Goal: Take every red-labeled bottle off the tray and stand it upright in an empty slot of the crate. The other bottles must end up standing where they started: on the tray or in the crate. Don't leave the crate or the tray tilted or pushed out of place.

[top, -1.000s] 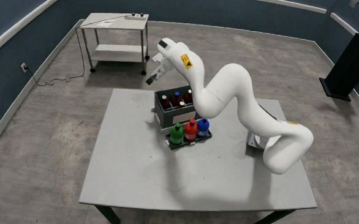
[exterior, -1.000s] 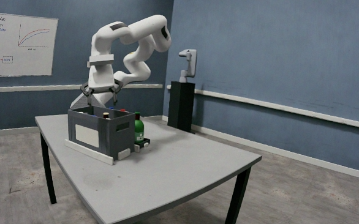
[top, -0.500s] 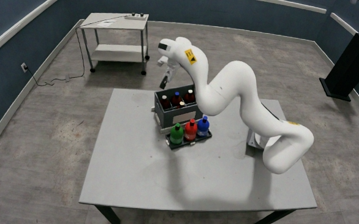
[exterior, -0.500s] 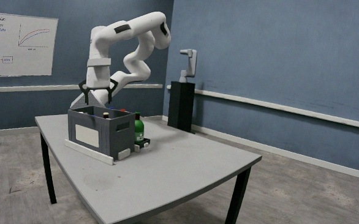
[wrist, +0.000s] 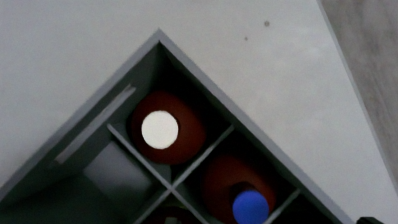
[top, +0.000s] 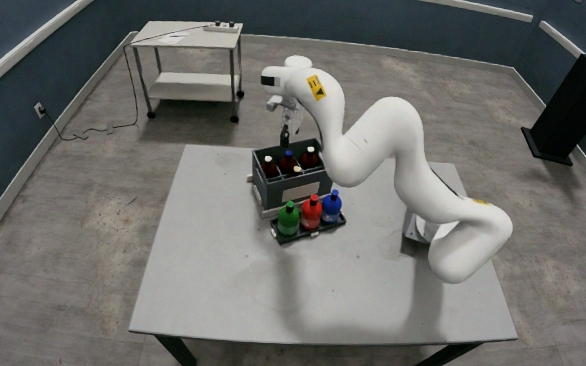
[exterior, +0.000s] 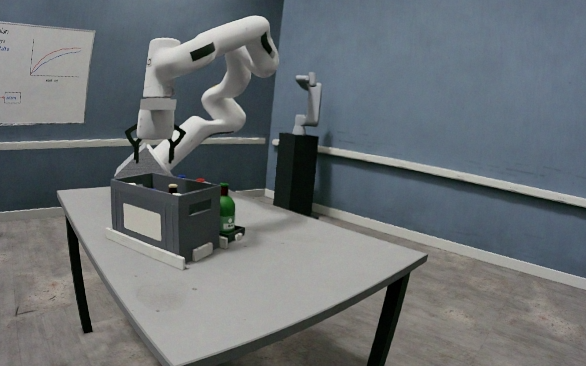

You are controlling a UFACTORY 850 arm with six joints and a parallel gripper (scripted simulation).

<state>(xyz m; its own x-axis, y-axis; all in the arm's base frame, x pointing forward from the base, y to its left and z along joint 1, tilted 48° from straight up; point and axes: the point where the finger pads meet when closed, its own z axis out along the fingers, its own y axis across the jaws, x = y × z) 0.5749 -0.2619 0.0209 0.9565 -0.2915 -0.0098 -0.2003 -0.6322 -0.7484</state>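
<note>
The red-labeled bottle lies 190 mm to the left of my hand, 160 mm below it and 130 mm behind it. The rest, counted from my hand: grey crate (160 mm below, 40 mm to the left, 30 mm behind); green bottle (240 mm to the left, 160 mm below, 60 mm behind); blue bottle (200 mm behind, 160 mm below, 150 mm to the left).
</note>
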